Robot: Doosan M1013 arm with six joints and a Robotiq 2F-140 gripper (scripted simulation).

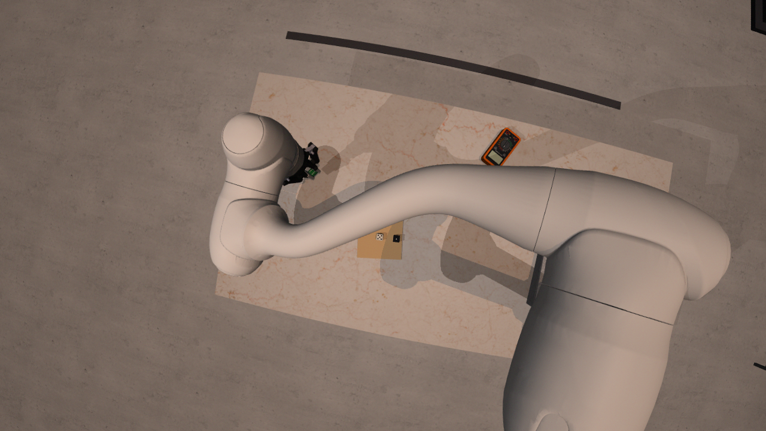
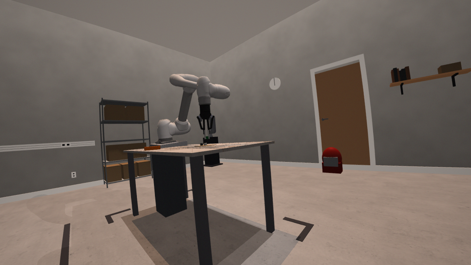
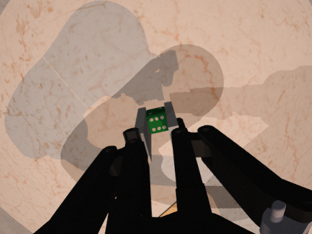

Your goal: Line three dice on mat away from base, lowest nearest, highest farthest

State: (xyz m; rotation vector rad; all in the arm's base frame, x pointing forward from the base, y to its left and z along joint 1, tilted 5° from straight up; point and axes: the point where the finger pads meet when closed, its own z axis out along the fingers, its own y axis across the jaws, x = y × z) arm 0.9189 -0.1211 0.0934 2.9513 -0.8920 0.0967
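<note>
Right now the white die is 23 cm behind my hand, 16 cm to the left of it and 8 cm below it. Also, from my hand: black die: 28 cm behind, 16 cm to the left, 8 cm below; then mat: 23 cm behind, 16 cm to the left, 9 cm below; then green die: 2 cm below.
</note>
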